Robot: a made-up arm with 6 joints.
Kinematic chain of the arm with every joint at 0, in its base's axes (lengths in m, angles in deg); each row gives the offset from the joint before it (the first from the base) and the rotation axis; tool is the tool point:
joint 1: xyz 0 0 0.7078 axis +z
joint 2: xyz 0.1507 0 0 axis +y
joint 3: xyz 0 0 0.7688 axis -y
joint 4: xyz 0 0 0.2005 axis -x
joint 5: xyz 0.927 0 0 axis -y
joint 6: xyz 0.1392 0 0 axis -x
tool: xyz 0 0 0
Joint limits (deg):
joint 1: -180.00..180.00
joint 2: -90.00..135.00
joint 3: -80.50..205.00
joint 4: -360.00..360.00
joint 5: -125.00..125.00
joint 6: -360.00..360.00
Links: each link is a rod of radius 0.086 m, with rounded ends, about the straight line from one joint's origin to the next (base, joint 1, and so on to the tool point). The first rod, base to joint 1, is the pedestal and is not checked.
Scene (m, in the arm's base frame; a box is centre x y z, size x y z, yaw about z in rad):
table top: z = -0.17
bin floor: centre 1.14 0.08 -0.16 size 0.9 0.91 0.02 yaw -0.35
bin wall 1: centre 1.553 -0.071 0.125 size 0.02 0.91 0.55 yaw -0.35
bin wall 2: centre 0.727 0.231 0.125 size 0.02 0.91 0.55 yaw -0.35
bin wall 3: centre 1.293 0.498 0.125 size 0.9 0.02 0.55 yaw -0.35
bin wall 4: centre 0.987 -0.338 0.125 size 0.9 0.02 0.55 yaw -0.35
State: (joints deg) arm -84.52 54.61 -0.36 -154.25 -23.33 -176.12
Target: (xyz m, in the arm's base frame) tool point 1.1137 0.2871 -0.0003
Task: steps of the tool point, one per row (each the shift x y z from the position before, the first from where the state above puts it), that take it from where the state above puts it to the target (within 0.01 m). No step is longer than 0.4 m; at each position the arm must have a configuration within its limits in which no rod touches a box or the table.
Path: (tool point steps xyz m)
1: 0.3583 0.1363 0.0447
2: 0.3018 0.2174 0.0406
3: 0.2269 0.2779 0.0367
4: 0.1413 0.3148 0.0320
5: 0.0522 0.3264 0.0271
6: -0.0334 0.3137 0.0222
7: -0.1089 0.2788 0.0168
8: 0.0390 0.0088 -0.1476
9: 0.0149 0.0034 -0.1612
10: -0.0123 -0.0027 -0.1704
11: -0.0416 -0.0095 -0.1741

